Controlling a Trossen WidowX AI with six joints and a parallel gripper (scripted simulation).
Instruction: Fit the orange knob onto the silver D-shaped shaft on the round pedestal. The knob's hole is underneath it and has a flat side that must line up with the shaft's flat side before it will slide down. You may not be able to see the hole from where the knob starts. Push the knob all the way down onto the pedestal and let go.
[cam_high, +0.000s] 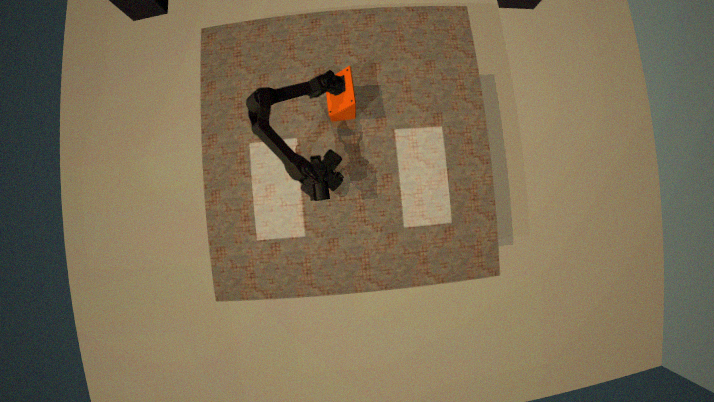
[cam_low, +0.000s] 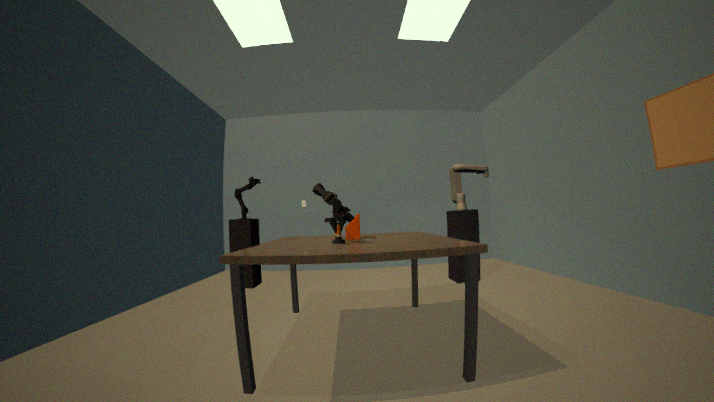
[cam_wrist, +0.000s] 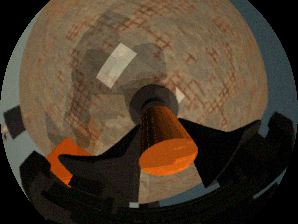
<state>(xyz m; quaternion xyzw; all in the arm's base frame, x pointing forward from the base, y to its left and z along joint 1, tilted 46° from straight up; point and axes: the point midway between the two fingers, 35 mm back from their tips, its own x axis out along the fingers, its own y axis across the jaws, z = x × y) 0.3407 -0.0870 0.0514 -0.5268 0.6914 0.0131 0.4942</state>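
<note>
The round dark pedestal is 4 cm below my gripper tip. Round my gripper tip: orange knob (3 cm above).
</note>
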